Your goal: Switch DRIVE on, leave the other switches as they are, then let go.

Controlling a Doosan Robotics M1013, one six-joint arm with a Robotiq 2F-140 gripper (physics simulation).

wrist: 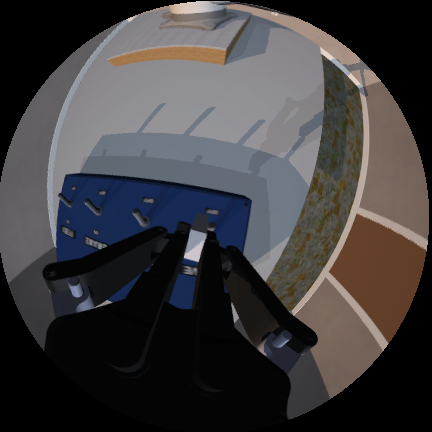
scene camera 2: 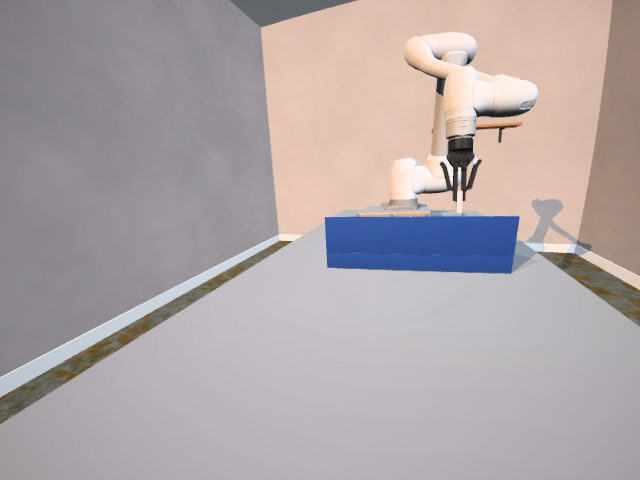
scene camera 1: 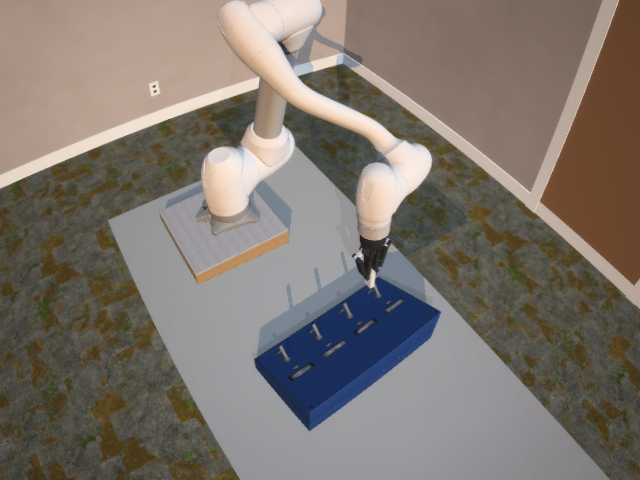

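Where they show: gripper, fingertip midpoint: [wrist: 199, 223] [scene camera 2: 458, 211] [scene camera 1: 369, 284]; arm's base, link origin: [scene camera 2: 403, 208] [scene camera 1: 230, 212].
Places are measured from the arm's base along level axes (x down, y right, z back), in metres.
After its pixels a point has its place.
Observation:
A blue switch panel [scene camera 1: 356, 356] @[z -0.747, x -0.078, y -0.155 m] [scene camera 2: 421, 235] @[z -0.788, x -0.047, y -0.220 m] [wrist: 235, 210] @[z -0.500, x -0.012, y -0.353 m] carries several levers in a row. The DRIVE lever [scene camera 1: 377, 292] @[z -0.552, x -0.046, y -0.322 m] stands at the right end in scene camera 1, leaning about parallel to the others, toward the OFF side. Its label [scene camera 1: 394, 305] @[z -0.621, x -0.054, y -0.345 m] [wrist: 189, 270] @[z -0.628, x -0.054, y -0.324 m] is partly covered in the wrist view. My gripper [scene camera 1: 370, 276] @[z -0.530, x -0.073, y -0.300 m] [scene camera 2: 459, 198] [wrist: 199, 223] @[z -0.530, x -0.073, y -0.300 m] is shut, with nothing held; a white tip shows at its fingers. The tip is right by the DRIVE lever's top, on its OFF side. The wrist view mostly hides that lever, and I cannot tell whether they touch.
The other levers, FEED [scene camera 1: 284, 353] @[z -0.648, x -0.051, y 0.023 m] [wrist: 65, 200] @[z -0.644, x -0.048, y 0.018 m], BRAKE [scene camera 1: 316, 331] @[z -0.614, x -0.052, y -0.090 m] [wrist: 93, 206] @[z -0.607, x -0.049, y -0.096 m] and one whose label is hidden in the wrist view [scene camera 1: 347, 310] @[z -0.580, x -0.051, y -0.205 m] [wrist: 141, 217] @[z -0.573, x -0.052, y -0.211 m], lean to OFF. The arm's base block [scene camera 1: 242, 261] @[z -0.204, x 0.045, y 0.018 m] [wrist: 170, 54] @[z -0.196, x 0.035, y -0.025 m] stands behind the panel on the grey table [scene camera 1: 413, 413] @[z -0.932, x 0.057, y -0.269 m].

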